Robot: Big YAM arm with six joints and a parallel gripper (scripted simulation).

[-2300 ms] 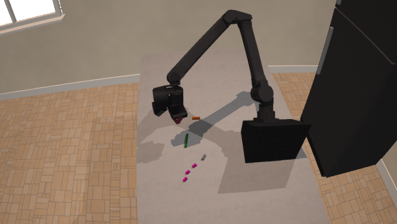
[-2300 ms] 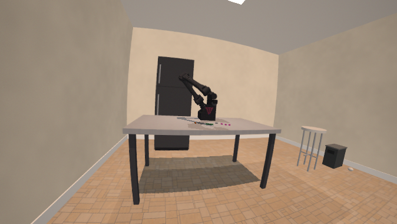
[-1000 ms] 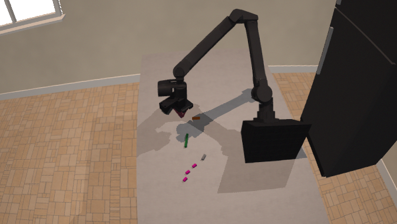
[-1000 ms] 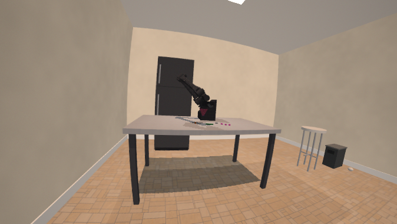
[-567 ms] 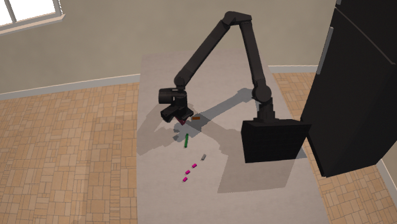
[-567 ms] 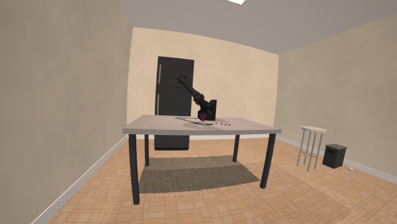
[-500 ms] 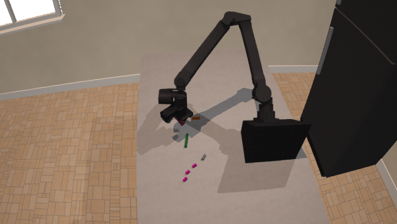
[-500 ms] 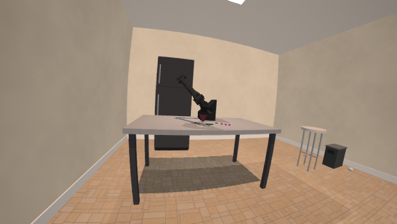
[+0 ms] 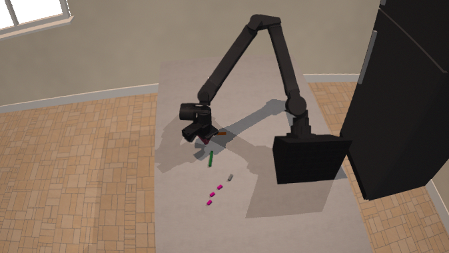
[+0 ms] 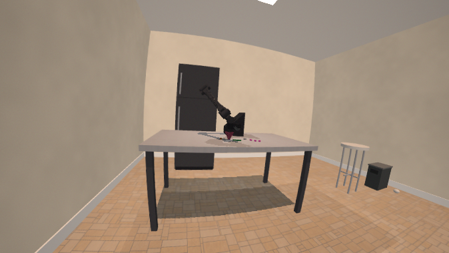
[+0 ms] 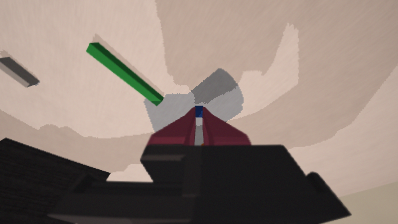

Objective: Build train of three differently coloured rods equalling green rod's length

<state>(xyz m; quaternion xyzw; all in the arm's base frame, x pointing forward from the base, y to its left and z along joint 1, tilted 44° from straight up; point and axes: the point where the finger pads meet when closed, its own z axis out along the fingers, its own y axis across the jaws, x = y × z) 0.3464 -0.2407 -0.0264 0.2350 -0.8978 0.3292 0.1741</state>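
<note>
Now: hand 10 mm above the blue rod. From my hand the other things lie so: green rod 80 mm to the left, 20 mm below, 10 mm behind; orange rod 80 mm behind, 50 mm to the right, 20 mm below; grey rod 200 mm to the left, 70 mm behind, 20 mm below.
</note>
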